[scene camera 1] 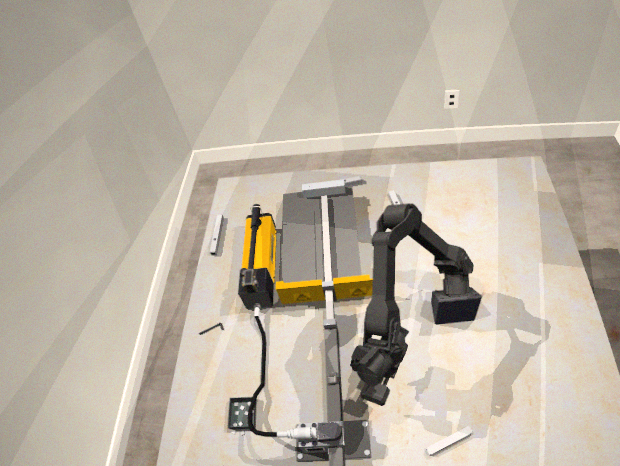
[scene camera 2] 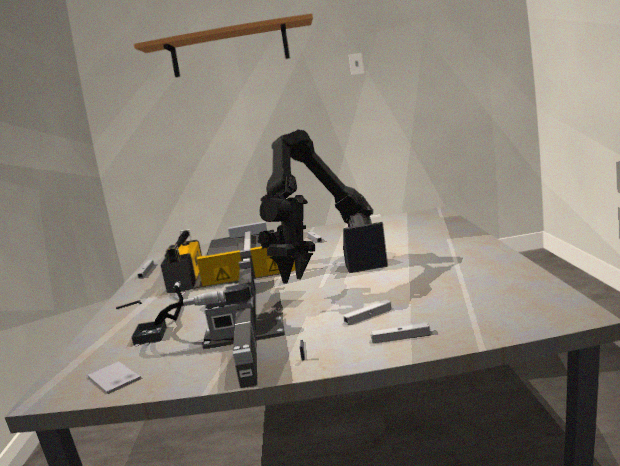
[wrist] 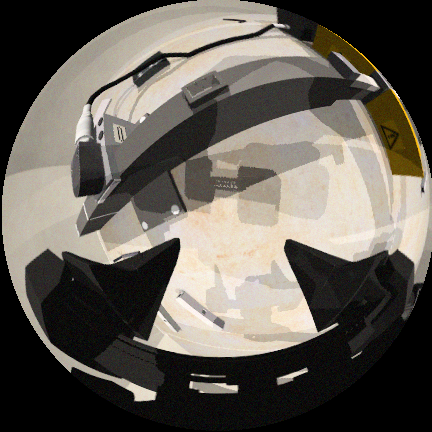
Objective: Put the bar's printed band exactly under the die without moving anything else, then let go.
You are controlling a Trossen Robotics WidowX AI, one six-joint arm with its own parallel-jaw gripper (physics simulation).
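Pixels of known places: gripper, between the fingertips: (scene camera 1: 381, 386) (scene camera 2: 292, 281) (wrist: 234, 244); arm's base, origin of its link: (scene camera 1: 457, 293) (scene camera 2: 363, 233).
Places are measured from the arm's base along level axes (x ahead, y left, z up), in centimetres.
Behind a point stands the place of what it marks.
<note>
A long pale bar (scene camera 1: 326, 235) {x 34.0, y -31.7, z -3.5 cm} (scene camera 2: 247, 240) {x 33.8, y -34.9, z -3.5 cm} lies across the grey bed and through the yellow guard, in line with a dark grey rail (scene camera 1: 332, 350) {x 37.3, y 8.9, z -2.9 cm} (scene camera 2: 245, 328) {x 40.2, y 46.9, z -2.9 cm} (wrist: 165, 132) {x 37.1, y 21.7, z -2.9 cm}. A grey collar (scene camera 1: 329, 323) {x 37.0, y 1.4, z -1.2 cm} sits where they meet. I cannot make out a printed band on the bar. A dark head with a cabled silver fitting (scene camera 1: 302, 431) {x 47.0, y 31.1, z 1.3 cm} (scene camera 2: 208, 298) {x 47.4, y 32.5, z 0.4 cm} stands over the rail; the die cannot be told apart there. My gripper (scene camera 2: 292, 279) {x 26.0, y 21.2, z -3.3 cm} (wrist: 234, 244) {x 26.0, y 21.2, z -3.3 cm} is open and empty, pointing down above the table, to the right of the rail in scene camera 1. Its fingertips are hidden in that view.
The yellow guard (scene camera 1: 300, 293) {x 44.6, y -12.1, z -4.6 cm} (scene camera 2: 219, 269) {x 45.0, y -12.4, z -5.8 cm} (wrist: 400, 150) stands beside a yellow unit with a black box (scene camera 1: 256, 288) {x 57.0, y -13.1, z 0.6 cm}. Loose pale bars (scene camera 2: 367, 311) {x 11.4, y 38.3, z -8.7 cm} (scene camera 2: 400, 332) {x 8.4, y 52.8, z -8.9 cm} (wrist: 201, 310) {x 11.9, y 36.3, z -9.2 cm} lie on the table. A dark upright piece (scene camera 2: 302, 349) {x 29.6, y 52.3, z -7.9 cm}, a black box (scene camera 2: 148, 332) {x 65.7, y 19.5, z -10.1 cm}, a hex key (scene camera 1: 211, 328) {x 74.8, y -7.8, z -10.0 cm} and a pale card (scene camera 2: 114, 376) {x 70.9, y 42.8, z -9.9 cm} are there too.
</note>
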